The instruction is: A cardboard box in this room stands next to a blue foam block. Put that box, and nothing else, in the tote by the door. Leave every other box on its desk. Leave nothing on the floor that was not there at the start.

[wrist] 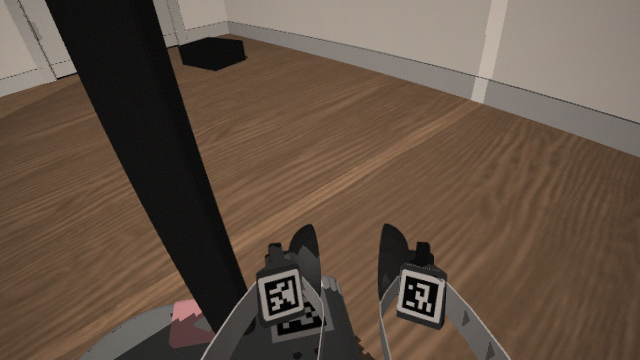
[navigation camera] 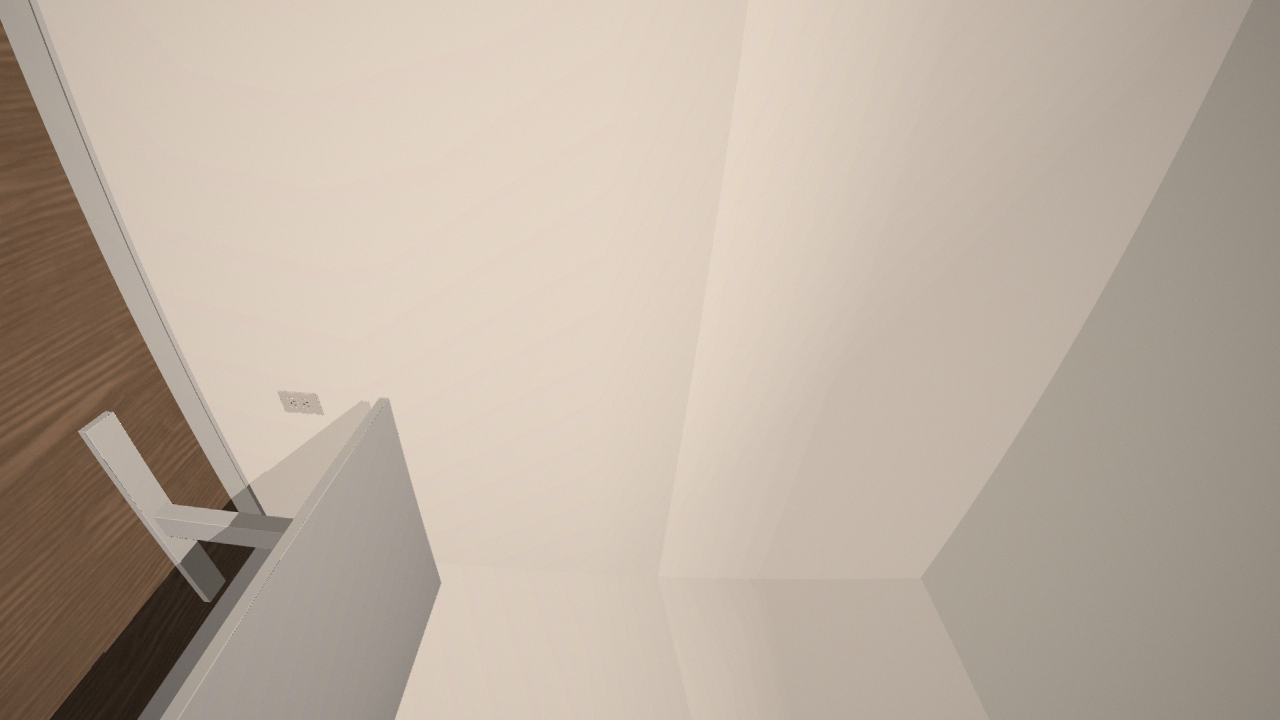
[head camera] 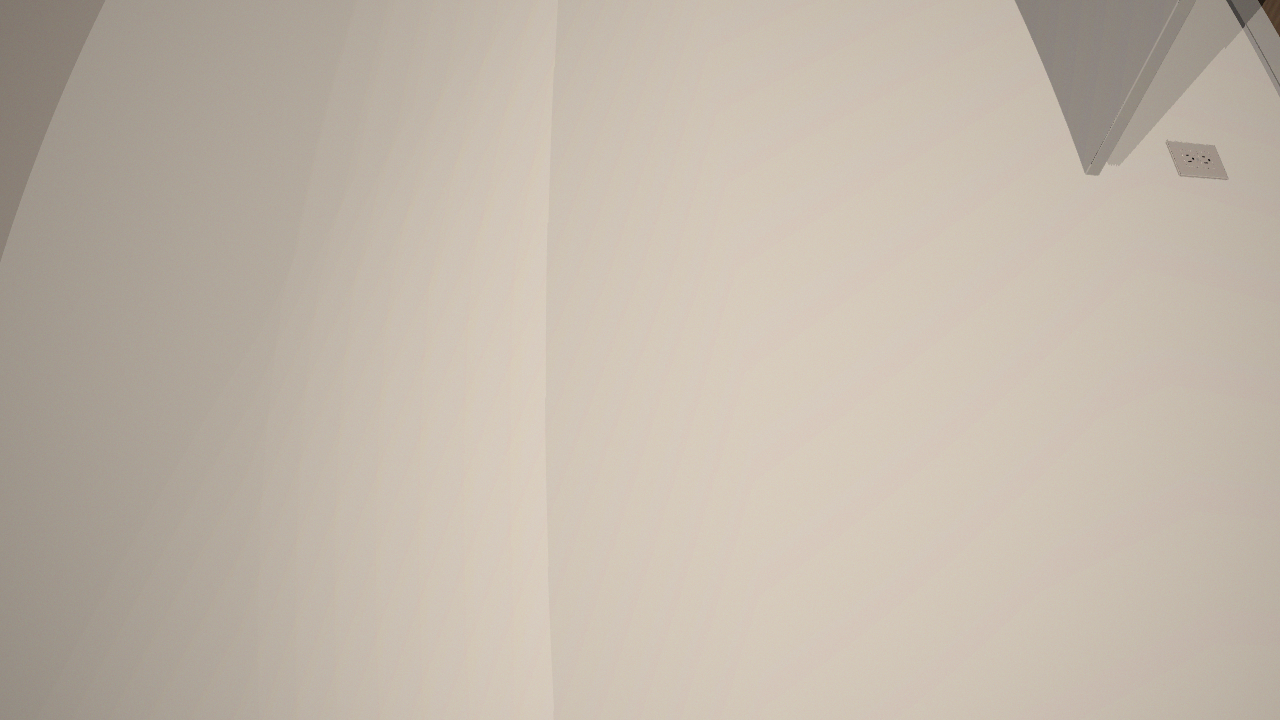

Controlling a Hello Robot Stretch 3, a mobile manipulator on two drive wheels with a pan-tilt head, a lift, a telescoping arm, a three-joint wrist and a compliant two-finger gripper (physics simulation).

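Frame: origin at the robot's base, x ahead, y left, z up, level; metres.
Where they show: gripper, fingertip midpoint: (wrist: 347,249).
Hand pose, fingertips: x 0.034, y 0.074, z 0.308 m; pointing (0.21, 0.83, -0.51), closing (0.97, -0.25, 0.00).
Each offset is from my fingertips to the centre of the thing. Level surfaces: height alone.
My gripper (wrist: 347,249) is open in the wrist view, its two dark fingertips apart with wood floor showing between them. It is above the edge of my own base. A black, six-sided-looking shape @[dx -0.277, dy +1.653, dz -0.258 m] (wrist: 212,53) is on the floor at the upper left of the wrist view, near a white door frame and the room corner. It may be the tote; its inside cannot be made out. The cardboard box and the blue foam block do not show in any view.
My black mast (wrist: 150,150) crosses the wrist view's left side, above my base (wrist: 145,335). A wall with a grey baseboard (wrist: 425,70) runs along the right. A grey desk-like panel @[dz +0.412 m] (navigation camera: 358,537) (head camera: 1096,71) with a pale leg stands near a wall outlet @[dx +1.262, dy -0.281, dz +0.092 m] (navigation camera: 299,402) (head camera: 1196,160).
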